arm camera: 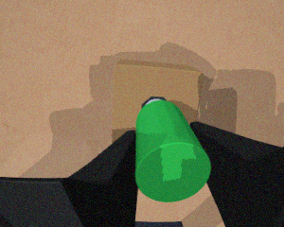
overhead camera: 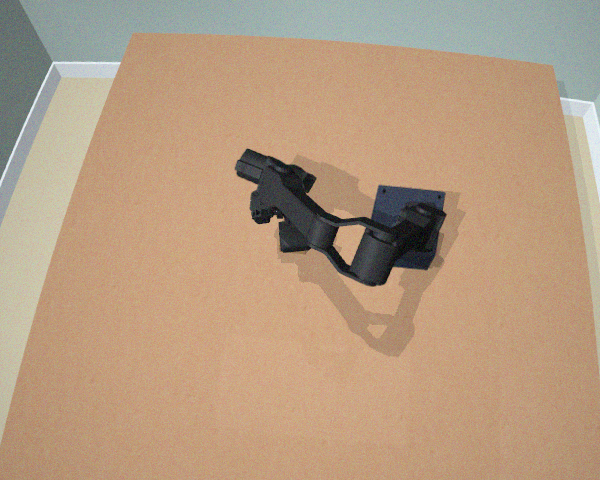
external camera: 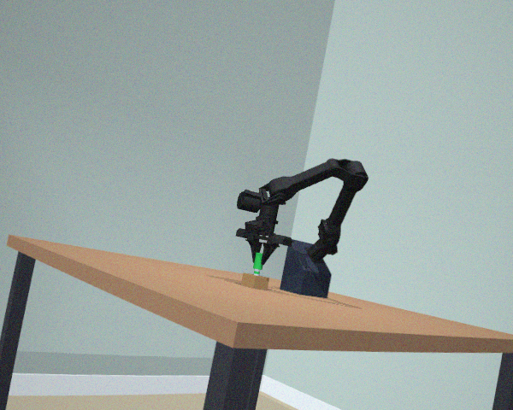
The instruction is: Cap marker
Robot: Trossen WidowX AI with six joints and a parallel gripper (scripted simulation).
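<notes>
Now: the green cap 1 cm above my gripper tip. Round my gripper tip: holder block: 6 cm below.
</notes>
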